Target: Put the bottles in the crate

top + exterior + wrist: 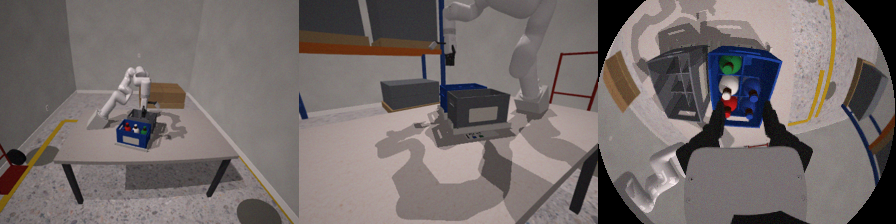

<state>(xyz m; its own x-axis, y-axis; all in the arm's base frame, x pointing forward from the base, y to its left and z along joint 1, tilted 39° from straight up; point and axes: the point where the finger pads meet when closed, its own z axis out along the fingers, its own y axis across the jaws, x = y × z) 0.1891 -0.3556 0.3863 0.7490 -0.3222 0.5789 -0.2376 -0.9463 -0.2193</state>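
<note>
The blue crate lies 8 cm behind my hand, 3 cm to the left of it and 24 cm below it. The rest, counted from my hand: red-capped bottle: 14 cm behind, 11 cm to the left, 24 cm below; then white-capped bottle: 6 cm behind, 8 cm to the left, 24 cm below; then green-label bottle: 2 cm ahead, 4 cm to the left, 24 cm below.
</note>
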